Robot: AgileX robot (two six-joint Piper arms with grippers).
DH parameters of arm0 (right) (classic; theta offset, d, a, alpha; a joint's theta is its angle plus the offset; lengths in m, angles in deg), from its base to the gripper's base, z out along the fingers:
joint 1: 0 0.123 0 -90
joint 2: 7.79 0 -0.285 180
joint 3: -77.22 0 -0.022 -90
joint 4: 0 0.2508 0 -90
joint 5: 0 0 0.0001 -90
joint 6: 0 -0.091 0 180
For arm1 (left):
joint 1: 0 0.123 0 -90
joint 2: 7.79 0 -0.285 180
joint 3: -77.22 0 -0.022 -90
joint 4: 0 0.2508 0 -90
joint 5: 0 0 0.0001 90
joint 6: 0 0.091 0 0
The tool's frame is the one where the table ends.
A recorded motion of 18 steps. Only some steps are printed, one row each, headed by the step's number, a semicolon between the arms.
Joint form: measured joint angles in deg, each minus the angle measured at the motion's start. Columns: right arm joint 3, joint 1, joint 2, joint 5, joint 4, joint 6; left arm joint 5, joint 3, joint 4, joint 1, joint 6, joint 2.
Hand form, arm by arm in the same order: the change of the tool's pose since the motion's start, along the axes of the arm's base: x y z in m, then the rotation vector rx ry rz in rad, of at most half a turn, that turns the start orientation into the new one. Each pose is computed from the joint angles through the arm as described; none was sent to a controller.
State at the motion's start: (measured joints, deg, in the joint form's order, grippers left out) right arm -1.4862 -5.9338 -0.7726 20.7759 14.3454 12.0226; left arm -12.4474 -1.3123 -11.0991 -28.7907 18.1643 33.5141
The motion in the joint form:
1: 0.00 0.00 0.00 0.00 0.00 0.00; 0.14 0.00 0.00 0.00 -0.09 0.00
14: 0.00 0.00 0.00 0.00 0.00 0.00; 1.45 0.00 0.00 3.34 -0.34 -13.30
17: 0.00 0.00 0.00 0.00 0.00 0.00; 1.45 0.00 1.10 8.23 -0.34 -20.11
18: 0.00 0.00 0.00 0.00 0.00 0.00; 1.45 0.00 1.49 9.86 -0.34 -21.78
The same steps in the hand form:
1: 0.0000 0.0000 0.0000 0.0000 0.0000 0.0000; -0.0001 0.0000 -0.0002 -0.0004 0.0029 0.0001
14: 0.0000 0.0000 0.0000 0.0000 0.0000 0.0000; -0.0117 0.0116 0.0195 -0.1015 -0.1812 0.0548
17: 0.0000 0.0000 0.0000 0.0000 0.0000 0.0000; -0.0180 0.0214 0.0292 -0.1266 -0.3012 0.1323
18: 0.0000 0.0000 0.0000 0.0000 0.0000 0.0000; -0.0198 0.0242 0.0314 -0.1281 -0.3324 0.1582

